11 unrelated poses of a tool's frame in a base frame.
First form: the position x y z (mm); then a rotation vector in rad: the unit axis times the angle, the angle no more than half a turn.
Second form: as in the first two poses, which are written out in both.
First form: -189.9, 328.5, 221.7, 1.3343, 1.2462, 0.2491
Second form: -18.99, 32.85, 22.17, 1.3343, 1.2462, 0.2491
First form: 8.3, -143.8, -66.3, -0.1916, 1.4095, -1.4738
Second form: 0.83, -14.38, -6.63, -0.1916, 1.4095, -1.4738
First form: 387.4, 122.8, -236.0, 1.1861, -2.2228, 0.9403
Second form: 38.74, 12.28, -23.60, 1.1861, -2.2228, 0.9403
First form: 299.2, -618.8, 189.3, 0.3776, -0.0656, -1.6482
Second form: 29.92, -61.88, 18.93, 0.3776, -0.0656, -1.6482
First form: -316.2, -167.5, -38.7, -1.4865, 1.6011, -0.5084
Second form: -31.62, -16.75, -3.87, -1.4865, 1.6011, -0.5084
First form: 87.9, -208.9, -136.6, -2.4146, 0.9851, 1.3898
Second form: 8.79, -20.89, -13.66, -2.4146, 0.9851, 1.3898
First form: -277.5, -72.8, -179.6, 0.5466, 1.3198, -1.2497
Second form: -27.75, -7.28, -17.96, 0.5466, 1.3198, -1.2497
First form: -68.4, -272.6, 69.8, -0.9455, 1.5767, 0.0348
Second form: -6.84, -27.26, 6.98, -0.9455, 1.5767, 0.0348
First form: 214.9, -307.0, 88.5, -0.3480, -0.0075, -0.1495
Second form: 21.49, -30.70, 8.85, -0.3480, -0.0075, -0.1495
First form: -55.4, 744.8, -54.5, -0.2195, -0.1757, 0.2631
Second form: -5.54, 74.48, -5.45, -0.2195, -0.1757, 0.2631
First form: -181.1, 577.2, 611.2, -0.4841, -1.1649, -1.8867
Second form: -18.11, 57.72, 61.12, -0.4841, -1.1649, -1.8867
